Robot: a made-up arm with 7 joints. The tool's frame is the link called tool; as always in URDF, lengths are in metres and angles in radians.
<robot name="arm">
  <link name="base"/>
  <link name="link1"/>
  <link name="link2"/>
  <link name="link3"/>
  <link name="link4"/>
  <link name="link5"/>
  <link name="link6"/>
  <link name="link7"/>
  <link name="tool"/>
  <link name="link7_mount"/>
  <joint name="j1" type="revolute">
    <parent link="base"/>
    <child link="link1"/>
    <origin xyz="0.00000 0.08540 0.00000" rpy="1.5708 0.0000 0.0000"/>
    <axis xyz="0 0 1"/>
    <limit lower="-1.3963" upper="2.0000"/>
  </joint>
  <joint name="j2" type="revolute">
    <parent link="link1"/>
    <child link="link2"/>
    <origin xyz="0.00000 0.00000 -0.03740" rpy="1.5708 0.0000 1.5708"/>
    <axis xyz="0 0 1"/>
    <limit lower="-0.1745" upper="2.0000"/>
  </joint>
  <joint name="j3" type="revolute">
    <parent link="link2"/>
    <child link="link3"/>
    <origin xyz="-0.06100 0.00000 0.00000" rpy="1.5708 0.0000 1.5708"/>
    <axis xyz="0 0 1"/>
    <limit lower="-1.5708" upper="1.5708"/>
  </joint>
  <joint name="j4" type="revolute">
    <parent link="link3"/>
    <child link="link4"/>
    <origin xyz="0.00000 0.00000 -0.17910" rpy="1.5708 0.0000 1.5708"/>
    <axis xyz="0 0 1"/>
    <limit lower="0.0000" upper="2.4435"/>
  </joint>
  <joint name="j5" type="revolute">
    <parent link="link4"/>
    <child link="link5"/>
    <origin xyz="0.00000 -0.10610 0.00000" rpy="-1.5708 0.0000 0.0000"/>
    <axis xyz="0 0 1"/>
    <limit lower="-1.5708" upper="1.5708"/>
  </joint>
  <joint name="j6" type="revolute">
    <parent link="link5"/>
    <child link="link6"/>
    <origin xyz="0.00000 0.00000 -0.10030" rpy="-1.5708 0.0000 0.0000"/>
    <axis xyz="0 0 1"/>
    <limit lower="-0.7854" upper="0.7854"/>
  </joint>
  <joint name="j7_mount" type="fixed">
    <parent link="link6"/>
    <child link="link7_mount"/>
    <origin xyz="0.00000 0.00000 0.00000" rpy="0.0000 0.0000 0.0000"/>
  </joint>
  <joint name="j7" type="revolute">
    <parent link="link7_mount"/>
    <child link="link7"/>
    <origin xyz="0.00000 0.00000 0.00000" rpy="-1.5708 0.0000 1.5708"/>
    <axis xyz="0 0 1"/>
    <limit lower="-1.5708" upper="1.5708"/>
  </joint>
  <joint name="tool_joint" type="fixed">
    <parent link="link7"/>
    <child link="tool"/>
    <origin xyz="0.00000 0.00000 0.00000" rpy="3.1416 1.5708 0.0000"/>
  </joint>
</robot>
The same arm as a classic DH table. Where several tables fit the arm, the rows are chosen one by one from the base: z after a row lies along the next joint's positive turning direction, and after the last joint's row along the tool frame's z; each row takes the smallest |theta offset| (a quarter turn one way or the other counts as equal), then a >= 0, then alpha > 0; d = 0 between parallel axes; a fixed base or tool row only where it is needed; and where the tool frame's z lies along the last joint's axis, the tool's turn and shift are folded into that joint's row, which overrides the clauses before.
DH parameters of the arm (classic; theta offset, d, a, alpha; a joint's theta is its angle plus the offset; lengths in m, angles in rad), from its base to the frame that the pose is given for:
base (fixed): 0 0 0 1.5708
j1: 1.5708 -0.1228 0 1.5708
j2: 1.5708 0 0 1.5708
j3: 1.5708 -0.2401 0 1.5708
j4: 0 0 0 -1.5708
j5: 0 -0.2064 0 -1.5708
j6: -1.5708 0 0 1.5708
j7: 1.5708 0 0 1.5708
tool (fixed): -1.5708 0 0 0
Joint limits (rad, base to tool): -1.3963..2 -0.1745..2 -1.5708..1.5708 0..2.4435 -1.5708..1.5708 -0.7854..0.7854 -1.5708..1.5708

